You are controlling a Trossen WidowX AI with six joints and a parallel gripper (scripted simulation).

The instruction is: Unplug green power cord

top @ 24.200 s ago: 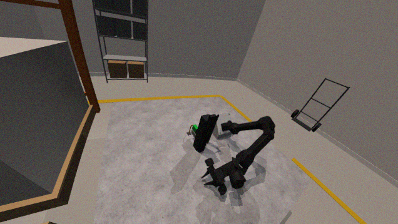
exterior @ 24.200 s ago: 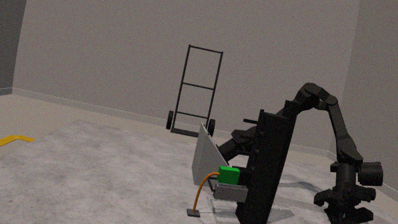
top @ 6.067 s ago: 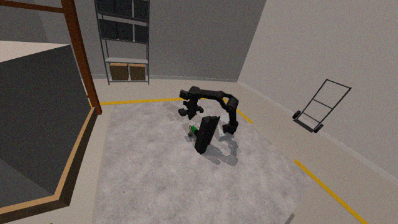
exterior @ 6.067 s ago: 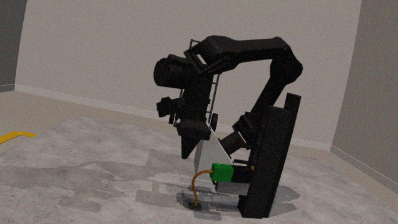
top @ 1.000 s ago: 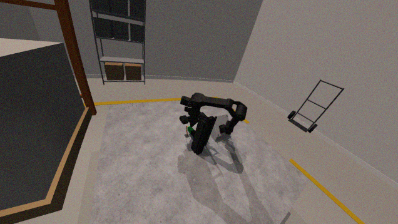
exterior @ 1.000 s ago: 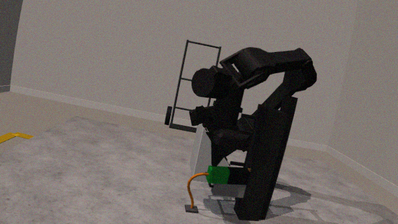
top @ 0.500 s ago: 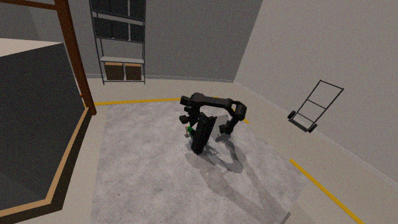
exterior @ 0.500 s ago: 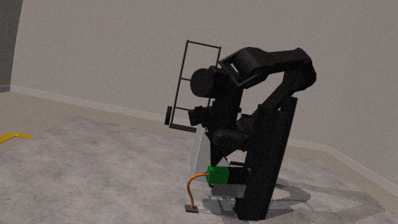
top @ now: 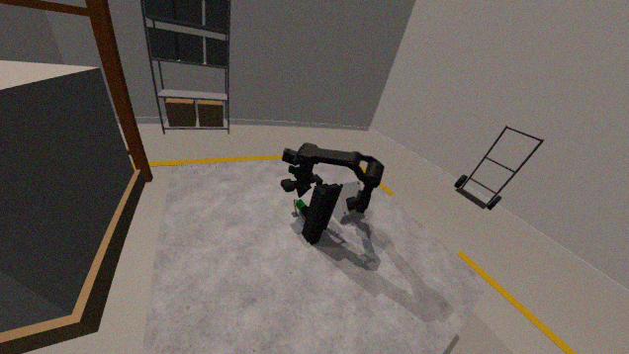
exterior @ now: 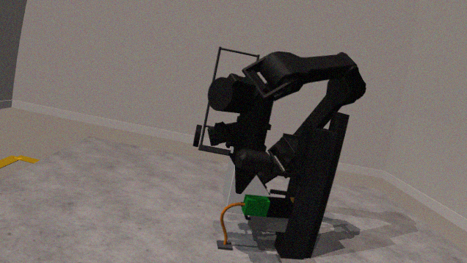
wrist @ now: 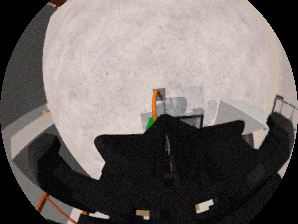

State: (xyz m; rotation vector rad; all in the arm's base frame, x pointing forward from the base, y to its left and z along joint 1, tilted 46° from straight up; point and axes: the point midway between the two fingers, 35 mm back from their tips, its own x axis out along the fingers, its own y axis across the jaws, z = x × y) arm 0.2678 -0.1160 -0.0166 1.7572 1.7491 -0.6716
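Right now the green plug is 60 mm to the left of my gripper tip and 10 mm below it.
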